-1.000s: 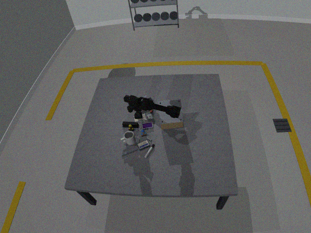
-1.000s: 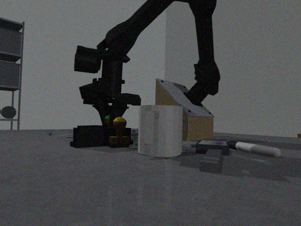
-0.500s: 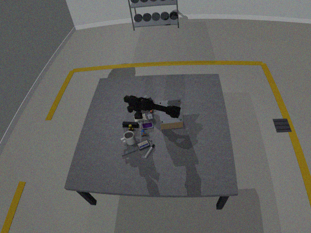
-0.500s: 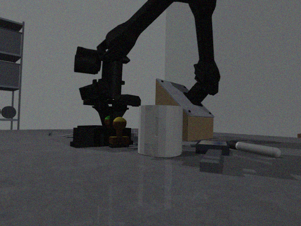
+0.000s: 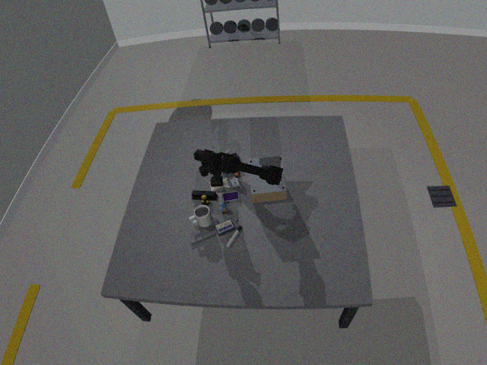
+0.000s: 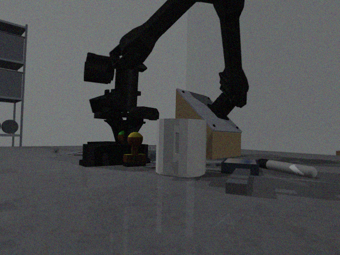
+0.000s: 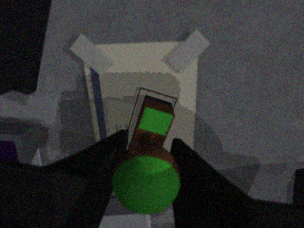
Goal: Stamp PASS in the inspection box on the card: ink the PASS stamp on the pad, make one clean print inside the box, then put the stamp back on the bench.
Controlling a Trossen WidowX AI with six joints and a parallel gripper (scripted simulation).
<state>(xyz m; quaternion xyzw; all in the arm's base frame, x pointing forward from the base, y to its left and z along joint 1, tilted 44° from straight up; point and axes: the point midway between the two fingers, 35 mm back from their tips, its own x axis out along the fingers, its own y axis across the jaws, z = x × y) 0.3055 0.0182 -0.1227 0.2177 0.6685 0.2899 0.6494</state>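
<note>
Now: the green-knobbed stamp right at my gripper tip. From my gripper tip the other things lie so: red-knobbed stamp (10 cm behind, 7 cm to the right, 1 cm below); then cream card (3 cm below, 1 cm to the left); then black block (9 cm to the left, 8 cm ahead, 1 cm below).
</note>
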